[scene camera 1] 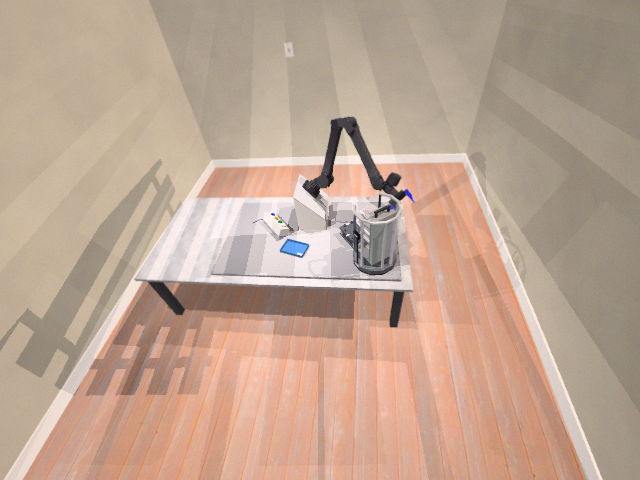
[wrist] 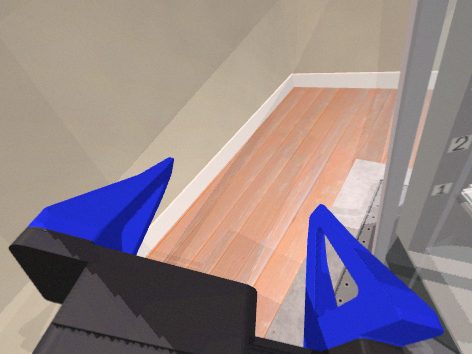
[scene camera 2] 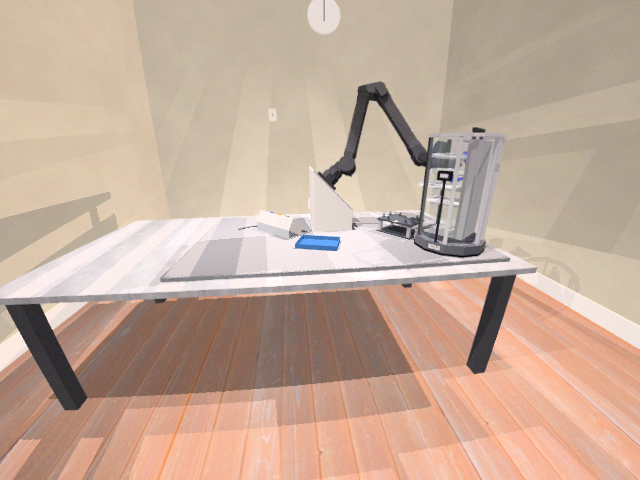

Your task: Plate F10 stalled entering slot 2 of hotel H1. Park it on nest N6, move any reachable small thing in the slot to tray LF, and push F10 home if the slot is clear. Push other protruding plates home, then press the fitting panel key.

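Frame: origin at the arm's base, x left, y back, z up, level; centimetres.
Seen in the pictures: gripper, fingertip midpoint: (scene camera 1: 407, 208) (wrist: 246, 188); arm's base at its link origin: (scene camera 1: 310, 189) (scene camera 2: 325, 182).
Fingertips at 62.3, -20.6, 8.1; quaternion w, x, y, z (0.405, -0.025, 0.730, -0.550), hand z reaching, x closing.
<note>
Offsets run from my fingertips to a thing's top centre, as dx, dy, dz. Level surfaces: height alone.
My gripper (scene camera 1: 401, 202) (scene camera 2: 461, 166) (wrist: 246, 188) is open and empty, with its blue fingers wide apart beside the far side of the caged hotel {-15.3, -15.7, +14.2} (scene camera 1: 374, 269) (scene camera 2: 449, 246) (wrist: 407, 125). In the wrist view, slot labels 2 and 1 show at the right, with a pale plate edge (wrist: 468, 195) near label 1. In scene camera 2, several pale plates show inside the hotel, and one plate (scene camera 2: 426, 184) sticks out to the left. Plate names and the inside of slot 2 cannot be made out. A blue tray {-64.8, -16.0, -25.5} (scene camera 1: 294, 248) (scene camera 2: 317, 242) lies on the mat. A low dark stand (scene camera 1: 347, 233) (scene camera 2: 398, 220) is beside the hotel.
A white key panel {-82.6, -0.2, -18.8} (scene camera 1: 275, 226) (scene camera 2: 276, 225) with coloured keys stands left of the white wedge-shaped arm base (scene camera 1: 310, 214) (scene camera 2: 328, 214). The grey mat {dz -27.2} (scene camera 1: 237, 255) (scene camera 2: 206, 263) lies on the table {dz -28.5} (scene camera 1: 168, 260) (scene camera 2: 77, 268). A hotel post stands just right of the right finger.
</note>
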